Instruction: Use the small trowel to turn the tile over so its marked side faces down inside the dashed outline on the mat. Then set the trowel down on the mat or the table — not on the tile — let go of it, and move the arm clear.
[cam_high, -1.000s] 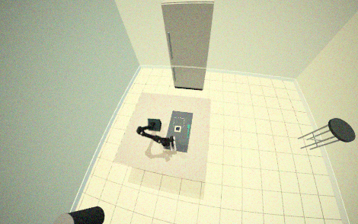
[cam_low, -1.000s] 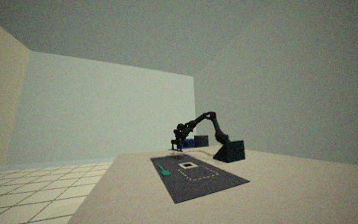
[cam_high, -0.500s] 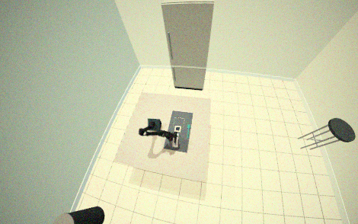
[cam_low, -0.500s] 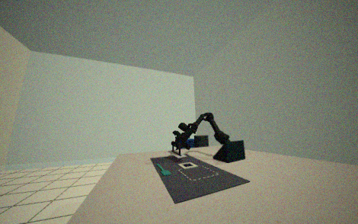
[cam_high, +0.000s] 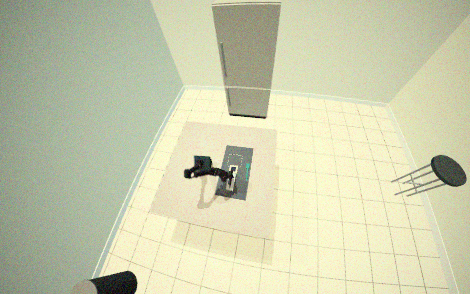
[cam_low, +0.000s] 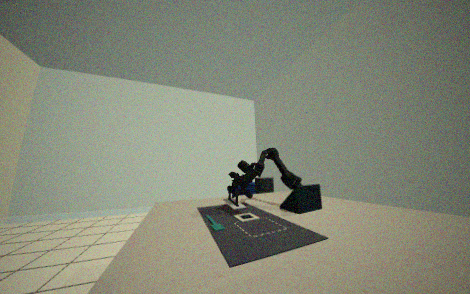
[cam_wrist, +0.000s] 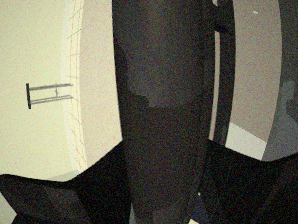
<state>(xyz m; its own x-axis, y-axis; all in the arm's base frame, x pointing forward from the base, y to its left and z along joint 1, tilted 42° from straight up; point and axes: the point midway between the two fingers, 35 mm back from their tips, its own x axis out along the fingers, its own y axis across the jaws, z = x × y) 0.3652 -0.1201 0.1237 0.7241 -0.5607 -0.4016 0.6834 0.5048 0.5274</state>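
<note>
The dark mat is 130 mm to the left of my gripper tip, 110 mm below it and 10 mm ahead of it. From my gripper tip the other things lie so: white-framed tile (140 mm to the left, 90 mm below, 10 mm behind); then teal trowel (150 mm ahead, 130 mm to the left, 90 mm below).
</note>
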